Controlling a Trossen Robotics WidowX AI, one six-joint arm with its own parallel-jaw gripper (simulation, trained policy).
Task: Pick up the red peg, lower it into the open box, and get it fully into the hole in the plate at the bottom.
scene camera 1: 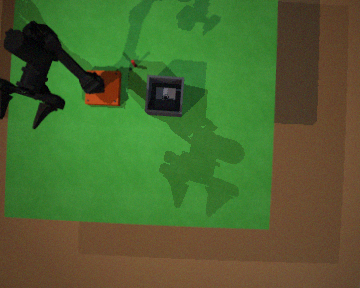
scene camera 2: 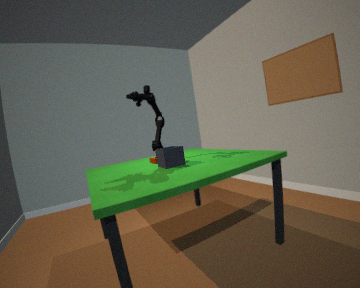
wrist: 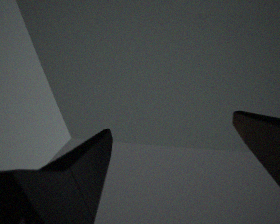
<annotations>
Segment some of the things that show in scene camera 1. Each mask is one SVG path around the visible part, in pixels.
A dark box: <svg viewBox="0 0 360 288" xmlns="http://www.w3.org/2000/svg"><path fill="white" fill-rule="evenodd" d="M147 75L145 112L148 115L182 117L184 77ZM156 87L176 88L175 109L155 107Z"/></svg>
</annotations>
